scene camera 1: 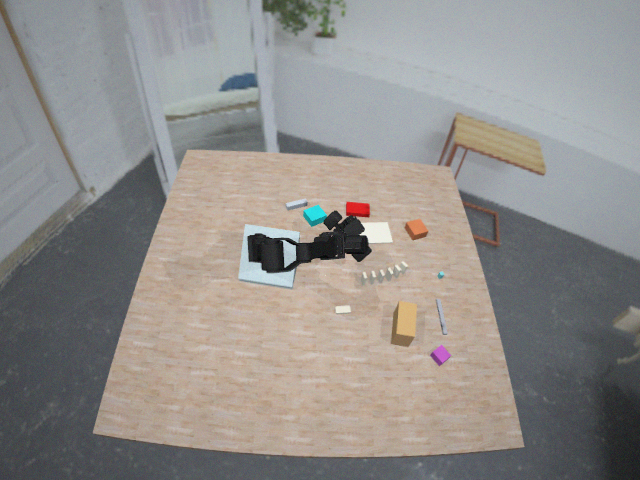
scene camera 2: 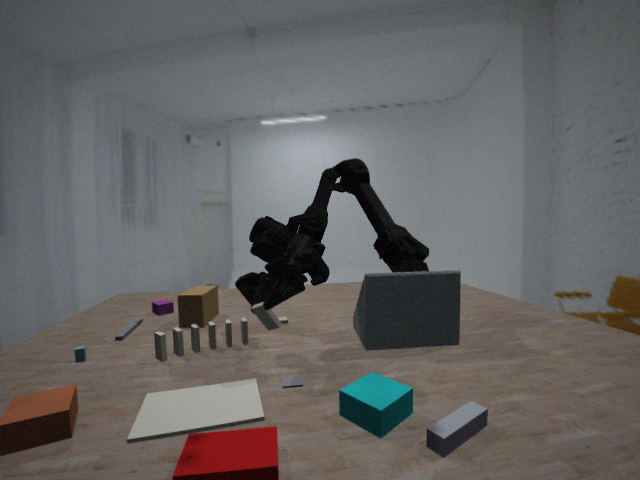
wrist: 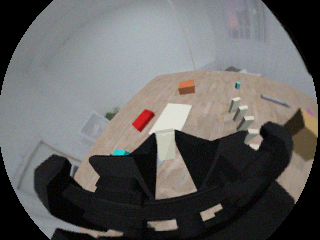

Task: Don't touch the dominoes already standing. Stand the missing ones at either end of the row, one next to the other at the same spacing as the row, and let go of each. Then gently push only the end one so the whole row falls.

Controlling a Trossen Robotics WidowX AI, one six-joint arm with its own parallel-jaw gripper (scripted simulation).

Labels:
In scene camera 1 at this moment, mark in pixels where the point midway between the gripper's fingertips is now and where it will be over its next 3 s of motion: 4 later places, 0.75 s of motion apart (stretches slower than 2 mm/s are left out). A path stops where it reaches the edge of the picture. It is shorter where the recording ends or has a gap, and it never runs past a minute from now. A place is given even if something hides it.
The gripper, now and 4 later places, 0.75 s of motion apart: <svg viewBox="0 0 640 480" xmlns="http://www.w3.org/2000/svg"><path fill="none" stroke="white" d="M355 230L353 231L350 232L350 243L347 250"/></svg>

